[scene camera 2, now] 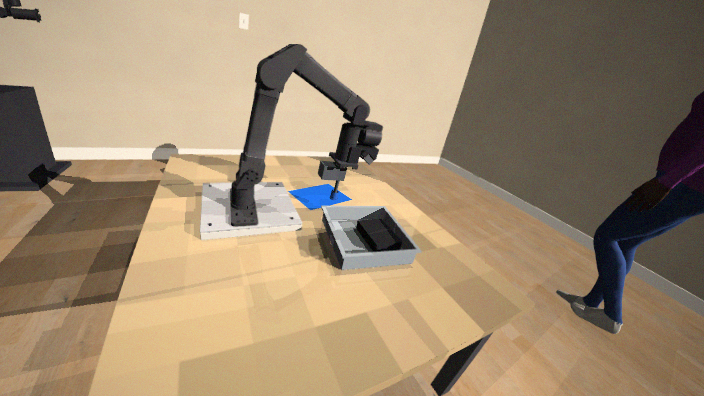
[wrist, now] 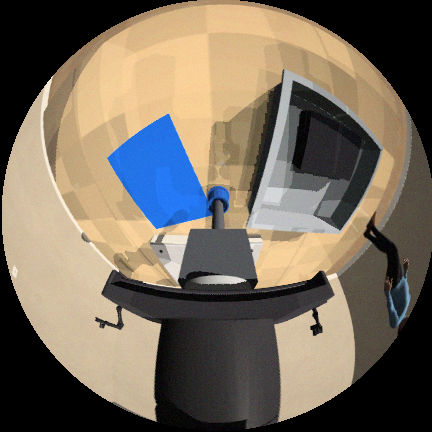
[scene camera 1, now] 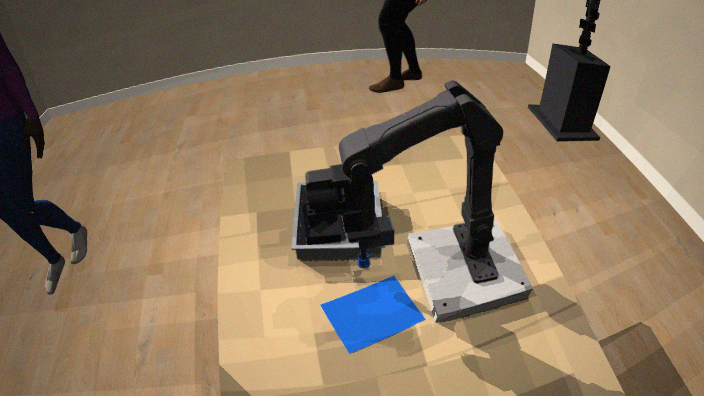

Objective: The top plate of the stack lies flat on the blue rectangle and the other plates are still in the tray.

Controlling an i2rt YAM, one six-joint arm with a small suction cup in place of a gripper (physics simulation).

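Frame: origin at the arm's base, x ahead, y left, z up, level; centimetres.
Seen in the pictures: end effector, tool point: [scene camera 2: 333,198] [wrist: 217,195] [scene camera 1: 364,263]; arm's base, origin of the base link: [scene camera 2: 243,206] [scene camera 1: 474,252].
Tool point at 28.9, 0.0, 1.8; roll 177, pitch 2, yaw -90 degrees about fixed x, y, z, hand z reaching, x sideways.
Offsets run from my tool point to a thing's top centre, as dx, dy, dz. "spot": to the spot under its first point.
My gripper, a small blue suction cup [scene camera 1: 364,261] [scene camera 2: 333,197] [wrist: 218,196] on a thin dark stem, points down and hangs a little above the table between the tray and the blue rectangle. It is open, with no plate on it. The stack of black plates {+8.4, -18.1, -1.7} [scene camera 1: 323,233] [scene camera 2: 380,232] [wrist: 327,145] lies in the grey tray {+4.1, -18.0, +0.1} [scene camera 1: 325,254] [scene camera 2: 380,259] [wrist: 300,222], towards the side away from the arm's base. The arm hides part of the tray in scene camera 1. Single plates cannot be told apart. The blue rectangle {spot: -0.2, +11.9, -4.8} [scene camera 1: 372,315] [scene camera 2: 315,198] [wrist: 155,175] bears no plate.
The arm stands on a pale square base slab [scene camera 1: 425,260] [scene camera 2: 215,220] beside the tray and the blue rectangle. The tray's raised walls surround the stack. Two people [scene camera 1: 397,40] [scene camera 1: 15,165] and a dark pedestal [scene camera 1: 575,92] stand beyond the table.
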